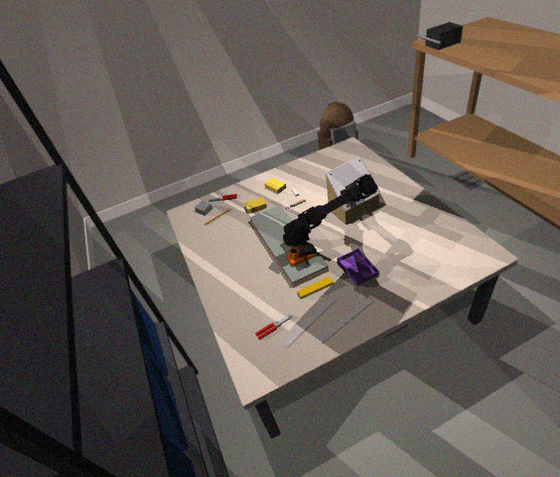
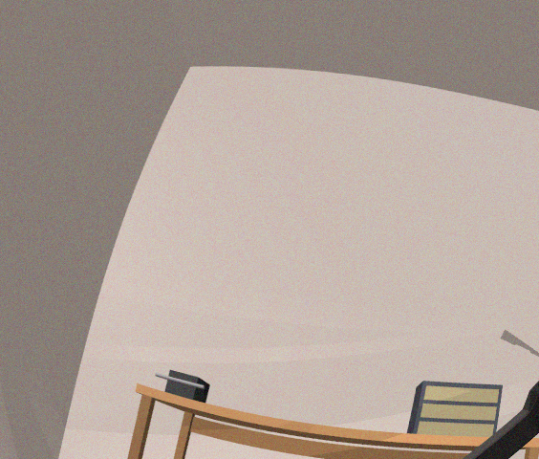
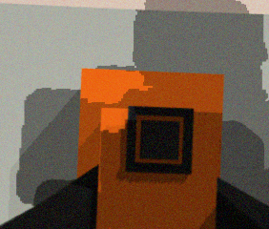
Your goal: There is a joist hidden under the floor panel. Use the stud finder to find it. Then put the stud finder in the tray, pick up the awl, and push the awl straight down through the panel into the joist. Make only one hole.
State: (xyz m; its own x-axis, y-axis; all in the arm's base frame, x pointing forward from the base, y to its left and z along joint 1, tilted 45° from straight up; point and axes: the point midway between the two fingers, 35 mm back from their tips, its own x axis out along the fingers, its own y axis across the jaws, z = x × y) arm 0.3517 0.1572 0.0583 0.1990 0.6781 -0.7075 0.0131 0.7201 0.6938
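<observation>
Now: gripper tip 210 mm past the purple tray, 170 mm to the right of it and 50 mm above it. The rest, counted from my gripper tip: yellow block: 170 mm to the left, 60 mm below, 10 mm ahead; orange stud finder: 20 mm above; awl: 400 mm to the right, 170 mm behind, 60 mm below.
</observation>
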